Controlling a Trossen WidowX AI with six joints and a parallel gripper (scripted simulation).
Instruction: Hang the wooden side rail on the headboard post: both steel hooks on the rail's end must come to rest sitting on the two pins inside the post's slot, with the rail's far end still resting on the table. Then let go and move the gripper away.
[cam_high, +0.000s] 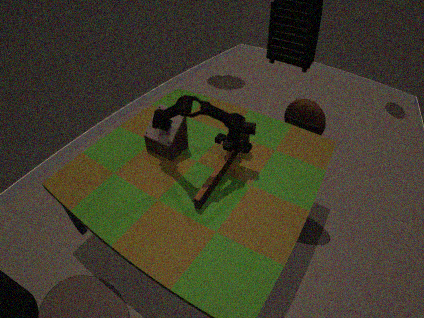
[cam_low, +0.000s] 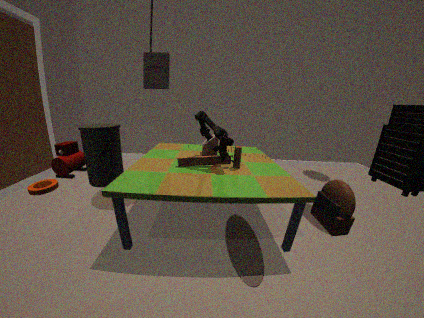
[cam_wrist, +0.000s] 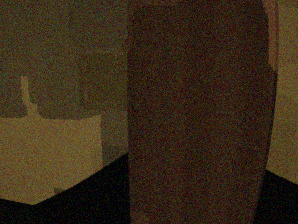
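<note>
My gripper tip is 12 cm to the right of the headboard post and 4 cm below it.
</note>
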